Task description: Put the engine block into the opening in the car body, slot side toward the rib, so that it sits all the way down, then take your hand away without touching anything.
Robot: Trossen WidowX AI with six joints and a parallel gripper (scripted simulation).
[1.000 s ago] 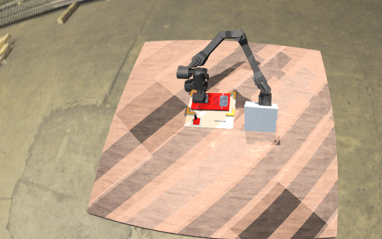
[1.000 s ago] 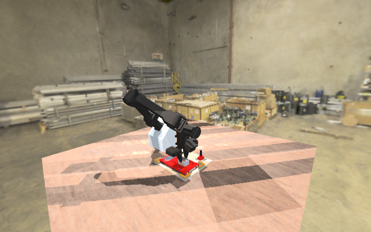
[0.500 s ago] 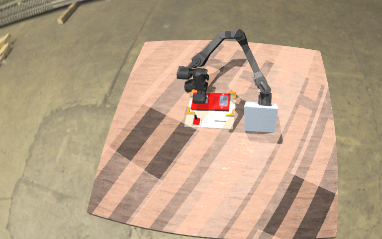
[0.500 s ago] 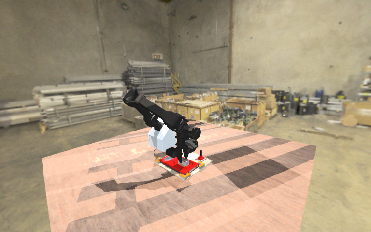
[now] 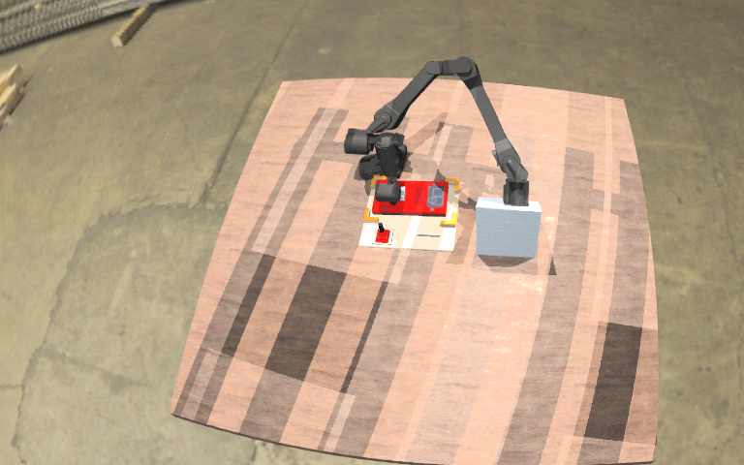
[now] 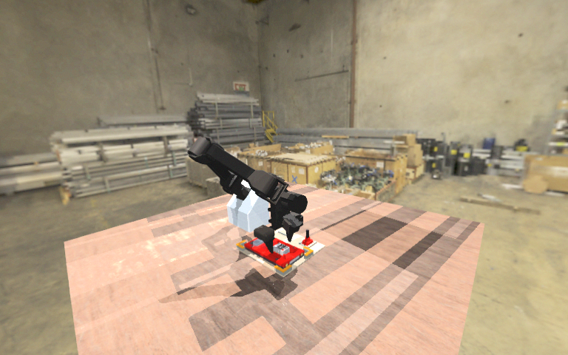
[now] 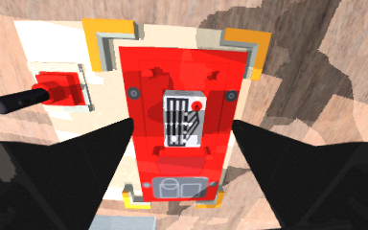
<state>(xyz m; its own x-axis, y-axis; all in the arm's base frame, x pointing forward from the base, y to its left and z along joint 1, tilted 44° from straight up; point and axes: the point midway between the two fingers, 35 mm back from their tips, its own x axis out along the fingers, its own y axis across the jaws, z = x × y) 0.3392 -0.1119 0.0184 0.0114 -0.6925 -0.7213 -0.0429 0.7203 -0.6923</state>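
Now: gripper tip 1 cm to the right of the engine block and 2 cm above it. The rest, counted from my gripper tip: beige base plate (4 cm behind, 3 cm to the left, 3 cm below).
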